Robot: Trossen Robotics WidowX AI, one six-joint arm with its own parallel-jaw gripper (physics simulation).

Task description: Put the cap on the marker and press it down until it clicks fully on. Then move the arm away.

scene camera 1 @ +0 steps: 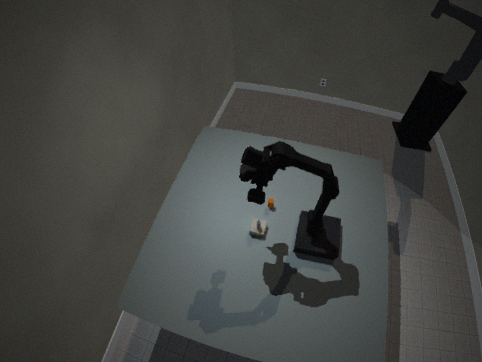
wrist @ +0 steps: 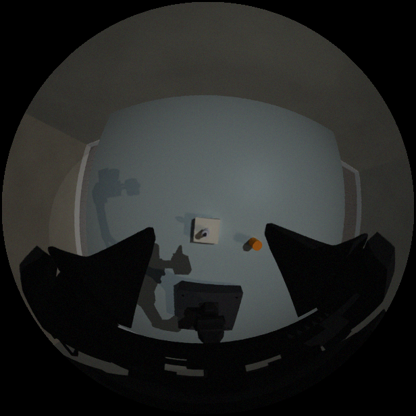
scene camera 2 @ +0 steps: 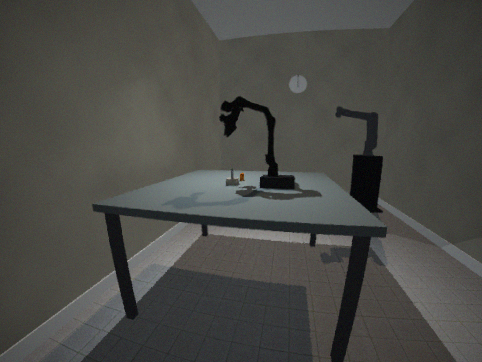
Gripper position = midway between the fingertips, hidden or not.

In view: the gripper (scene camera 1: 250,192).
The gripper is seen too in the wrist view (wrist: 210,231).
